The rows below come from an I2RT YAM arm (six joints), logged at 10 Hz.
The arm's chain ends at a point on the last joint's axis. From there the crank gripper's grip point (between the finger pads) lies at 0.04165 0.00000 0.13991 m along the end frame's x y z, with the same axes.
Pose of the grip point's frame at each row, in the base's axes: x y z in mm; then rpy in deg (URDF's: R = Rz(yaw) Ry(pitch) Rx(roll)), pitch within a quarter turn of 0, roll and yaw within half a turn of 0:
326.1, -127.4, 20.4, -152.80, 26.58, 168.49
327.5, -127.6, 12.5, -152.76, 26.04, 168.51
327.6, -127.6, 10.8, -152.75, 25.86, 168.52
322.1, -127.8, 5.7, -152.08, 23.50, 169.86
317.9, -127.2, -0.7, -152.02, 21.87, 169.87
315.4, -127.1, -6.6, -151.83, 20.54, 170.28
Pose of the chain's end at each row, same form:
320.8, -61.1, 150.3, -152.80, 26.58, 168.49
323.4, -61.4, 142.6, -152.76, 26.04, 168.51
323.9, -61.5, 140.9, -152.75, 25.86, 168.52
322.7, -61.4, 135.7, -152.08, 23.50, 169.86
322.2, -61.3, 129.5, -152.02, 21.87, 169.87
322.3, -61.3, 123.5, -151.83, 20.54, 170.28

